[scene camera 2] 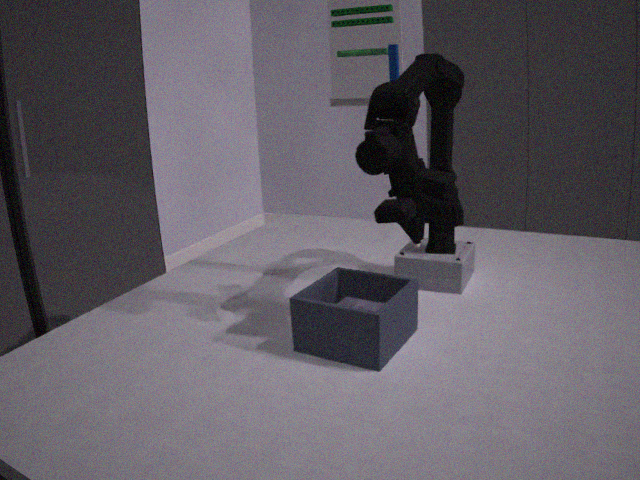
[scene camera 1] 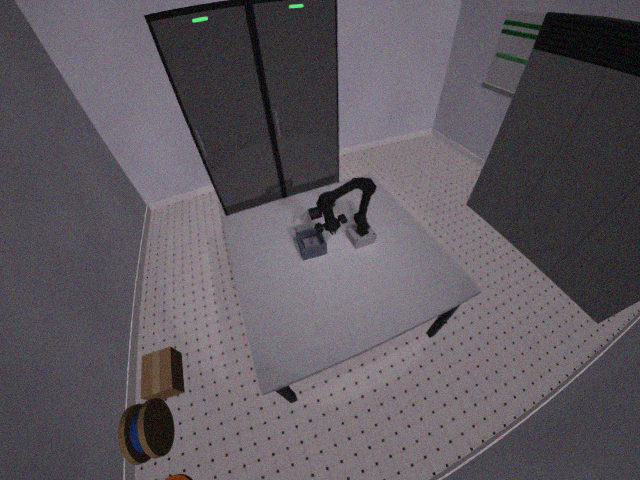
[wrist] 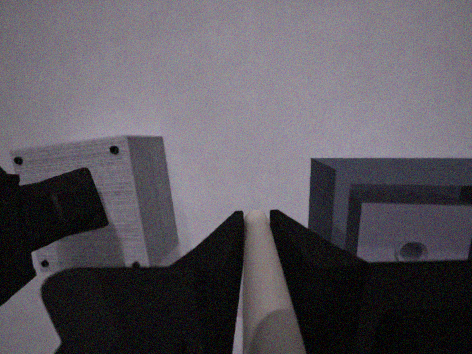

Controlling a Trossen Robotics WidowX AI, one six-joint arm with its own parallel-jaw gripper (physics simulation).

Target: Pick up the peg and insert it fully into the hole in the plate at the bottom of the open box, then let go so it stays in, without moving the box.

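Where they show: gripper, between the fingertips: (scene camera 2: 419, 241) (scene camera 1: 333, 233) (wrist: 256, 218); arm's base, origin of its link: (scene camera 2: 441, 249) (scene camera 1: 361, 231) (wrist: 75, 202).
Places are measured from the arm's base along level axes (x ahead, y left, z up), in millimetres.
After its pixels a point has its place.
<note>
A pale round peg (wrist: 265, 280) {x 206, y -32, z 127 mm} is held lengthwise between the black fingers in the wrist view; its far end shows at the fingertips. My gripper (wrist: 256, 218) {x 199, y -31, z 77 mm} (scene camera 2: 418, 242) {x 199, y -31, z 77 mm} is shut on the peg, above the table between the arm's base and the box. The open blue-grey box (scene camera 1: 305, 254) {x 389, y -62, z -17 mm} (scene camera 2: 336, 333) {x 389, y -140, z -19 mm} (wrist: 320, 200) {x 245, y -59, z -14 mm} stands upright on the table, to the right of the fingers in the wrist view. Inside it lies the lighter plate (wrist: 380, 225) {x 290, y -93, z -13 mm} with a round dark hole (wrist: 413, 249) {x 318, y -129, z -24 mm}. The right finger hides the near part of the box. The peg is hard to make out in the scene views.
The arm's pale base block (scene camera 1: 360, 238) {x 44, y 39, z 0 mm} (scene camera 2: 434, 271) {x 74, y -9, z -26 mm} (wrist: 155, 200) {x 72, y -24, z -32 mm} stands beside the box, to the left in the wrist view. Both stand on the white table (scene camera 1: 356, 299) {x 300, y 335, z -71 mm} (scene camera 2: 206, 413) {x 573, y -285, z -71 mm}. Dark cabinets (scene camera 1: 227, 103) stand behind the table. The box walls rise around the plate.
</note>
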